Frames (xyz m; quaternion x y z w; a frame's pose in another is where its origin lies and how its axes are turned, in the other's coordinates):
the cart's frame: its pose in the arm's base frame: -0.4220 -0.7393 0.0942 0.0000 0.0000 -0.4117 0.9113
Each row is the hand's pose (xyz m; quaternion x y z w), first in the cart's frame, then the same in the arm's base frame.
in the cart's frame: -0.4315 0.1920 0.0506 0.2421 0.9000 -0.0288 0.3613
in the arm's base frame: -0.5631 -0.2886 0.1448 0.5912 0.7205 -0.1750 0.3174
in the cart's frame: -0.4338 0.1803 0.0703 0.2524 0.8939 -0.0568 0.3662
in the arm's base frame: -0.5734 -0.2946 0.1645 0.5980 0.7107 -0.2025 0.3103
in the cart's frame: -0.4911 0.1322 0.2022 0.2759 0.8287 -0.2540 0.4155
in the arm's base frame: -0.6474 -0.2834 0.2964 0.5926 0.6416 -0.4025 0.2741
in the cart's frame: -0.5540 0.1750 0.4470 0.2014 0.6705 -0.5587 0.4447
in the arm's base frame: -0.6569 -0.2079 0.5412 0.4596 0.5281 -0.6922 0.1752
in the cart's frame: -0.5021 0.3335 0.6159 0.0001 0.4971 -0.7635 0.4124
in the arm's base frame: -0.5036 -0.1421 0.7101 0.2047 0.4529 -0.8655 0.0615
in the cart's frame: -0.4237 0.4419 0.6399 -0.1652 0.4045 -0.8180 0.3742
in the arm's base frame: -0.3705 -0.1293 0.7341 0.0160 0.4366 -0.8995 0.0042
